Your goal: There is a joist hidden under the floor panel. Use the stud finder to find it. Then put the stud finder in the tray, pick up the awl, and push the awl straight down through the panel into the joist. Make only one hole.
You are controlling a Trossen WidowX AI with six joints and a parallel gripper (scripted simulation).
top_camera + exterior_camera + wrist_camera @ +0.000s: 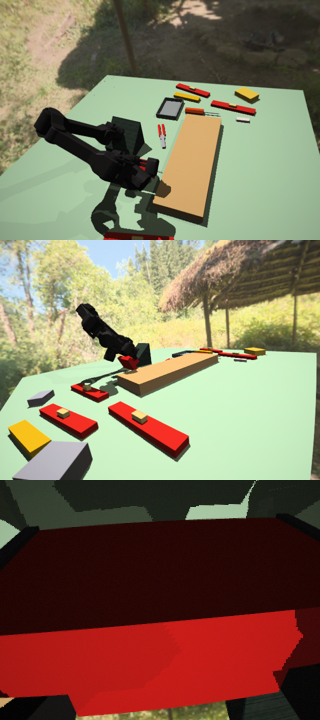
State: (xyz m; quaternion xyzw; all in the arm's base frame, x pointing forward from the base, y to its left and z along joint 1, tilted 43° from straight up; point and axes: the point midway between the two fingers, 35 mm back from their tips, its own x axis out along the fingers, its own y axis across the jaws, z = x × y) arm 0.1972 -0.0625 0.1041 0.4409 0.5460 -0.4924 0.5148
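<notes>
My gripper tip is 2 cm short of the red stud finder and 1 cm above it. The rest, counted from my gripper tip: tray: 9 cm behind, 44 cm to the left, 6 cm below; then awl: 2 cm ahead, 3 cm to the left, 7 cm below; then grey block: 7 cm ahead, 40 cm to the right, 6 cm below.
</notes>
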